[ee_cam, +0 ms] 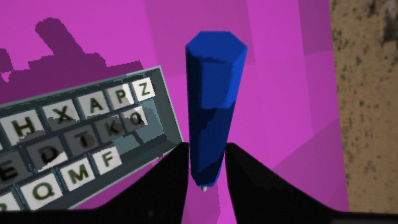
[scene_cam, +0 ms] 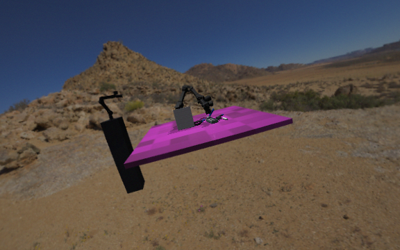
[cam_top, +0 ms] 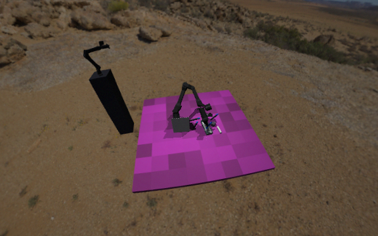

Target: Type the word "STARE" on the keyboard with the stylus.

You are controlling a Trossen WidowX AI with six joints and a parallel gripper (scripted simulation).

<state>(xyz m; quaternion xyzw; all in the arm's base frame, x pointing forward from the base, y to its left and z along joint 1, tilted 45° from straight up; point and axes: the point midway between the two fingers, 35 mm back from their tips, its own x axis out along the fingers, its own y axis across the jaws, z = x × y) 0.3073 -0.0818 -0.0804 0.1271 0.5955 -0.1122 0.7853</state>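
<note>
Now: gripper tip 10 mm past the blue hexagonal stylus and 10 mm above it. The rest, counted from my gripper tip: white cylinder 140 mm ahead, 90 mm below; then grey block 100 mm ahead, 90 mm to the left, 80 mm below.
</note>
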